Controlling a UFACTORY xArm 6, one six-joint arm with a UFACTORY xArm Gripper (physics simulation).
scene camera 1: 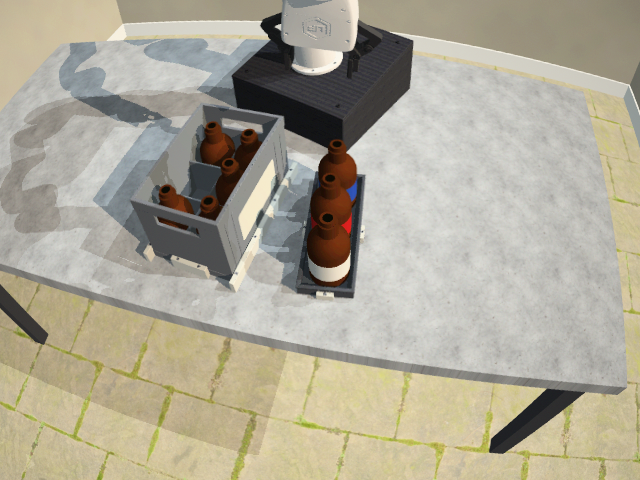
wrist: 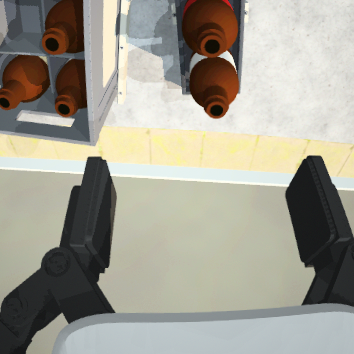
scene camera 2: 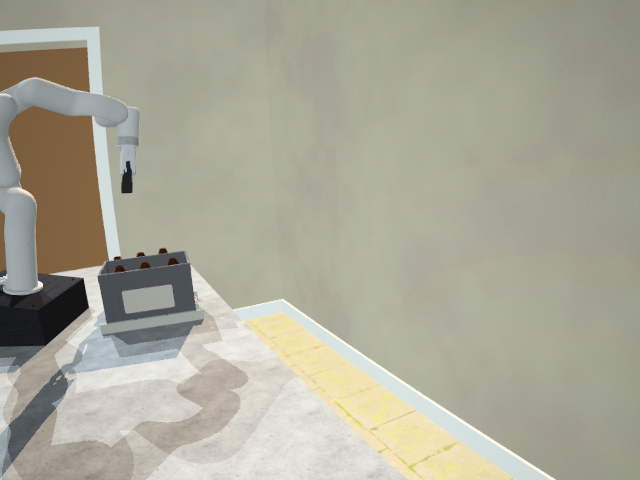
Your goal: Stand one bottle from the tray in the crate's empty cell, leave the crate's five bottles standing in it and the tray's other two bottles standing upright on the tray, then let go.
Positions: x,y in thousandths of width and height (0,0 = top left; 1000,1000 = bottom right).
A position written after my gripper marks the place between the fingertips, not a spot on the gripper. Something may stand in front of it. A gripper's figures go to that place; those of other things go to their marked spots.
Scene:
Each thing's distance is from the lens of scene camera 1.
my gripper (scene camera 1: 501,143): 0.77 m
red-labelled bottle (scene camera 1: 516,411): 0.90 m

